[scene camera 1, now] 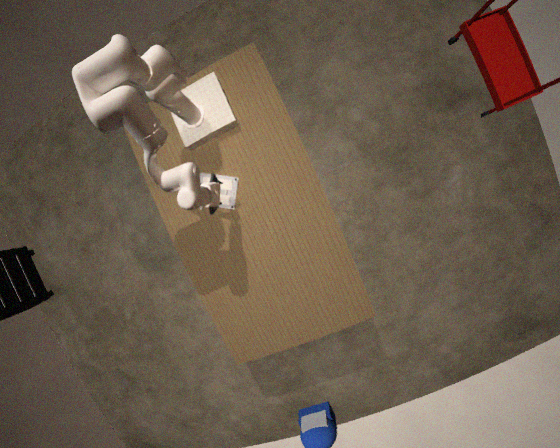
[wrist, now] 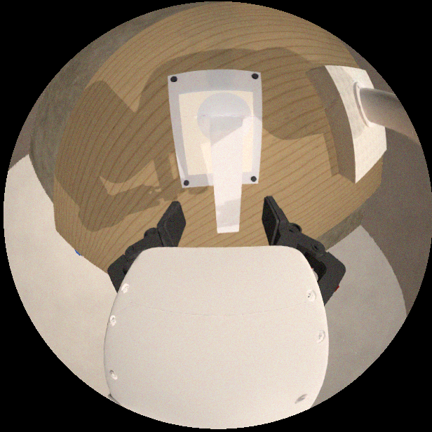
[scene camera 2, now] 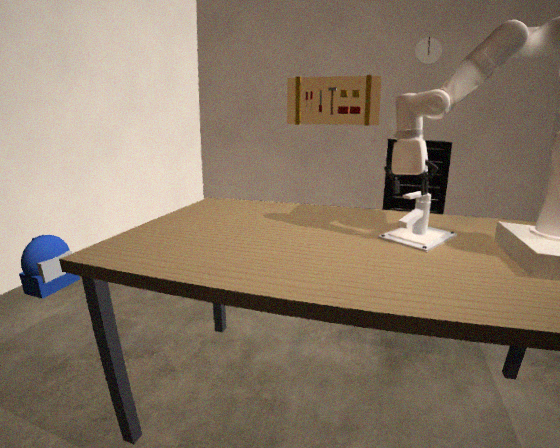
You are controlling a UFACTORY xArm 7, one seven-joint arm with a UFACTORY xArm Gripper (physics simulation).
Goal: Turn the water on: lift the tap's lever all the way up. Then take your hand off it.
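The white tap stands upright on a pale square base plate with dark corner screws. Its flat lever looks about level, above the lower spout. My gripper is open and points down at the lever. In the wrist view the lever's free end reaches between the two black fingers, with a gap on each side. The fingertips look about as high as the lever; the exact height is hard to tell. The arm partly hides the tap in scene camera 1.
The tap's plate lies on the wooden table, near one long edge. The arm's white base block is on the same table. A black rack stands behind the table.
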